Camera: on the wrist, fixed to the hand. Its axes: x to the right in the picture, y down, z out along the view.
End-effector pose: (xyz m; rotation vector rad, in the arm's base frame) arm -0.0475 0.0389 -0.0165 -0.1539 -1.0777 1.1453
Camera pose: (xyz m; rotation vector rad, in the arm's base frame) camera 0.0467 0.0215 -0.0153 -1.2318 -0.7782 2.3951
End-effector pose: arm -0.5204 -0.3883 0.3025 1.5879 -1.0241 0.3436
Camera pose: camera -0.4550 -0.3283 0.2665 0.4063 -1.9633 1.3721
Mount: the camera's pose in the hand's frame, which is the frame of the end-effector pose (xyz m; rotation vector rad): -0.0130 -0.0707 -0.0633 -0.0577 0.1189 1.5439
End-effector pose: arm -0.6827 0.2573 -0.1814 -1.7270 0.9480 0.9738
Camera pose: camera -0.6116 0.2207 -0.1287 -0.8280 2.4227 1.7826
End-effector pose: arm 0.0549 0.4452 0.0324 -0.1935 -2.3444 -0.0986
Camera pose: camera 0.0962 0.3659 0.0667 -1.8227 -1.5104 0.5486
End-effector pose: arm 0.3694 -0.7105 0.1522 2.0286 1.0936 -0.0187
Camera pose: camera 0.2900 -0.6569 0.1536 2.3085 -0.6093 0.8853
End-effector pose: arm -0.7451 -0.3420 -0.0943 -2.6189 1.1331 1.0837
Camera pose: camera -0.6677 -0.3047 -0.0520 1.0149 -2.3204 -0.6731
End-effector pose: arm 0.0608 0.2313 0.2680 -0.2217 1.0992 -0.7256
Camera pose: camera -0.0275 0.1978 0.2841 0.6070 1.0575 0.6836
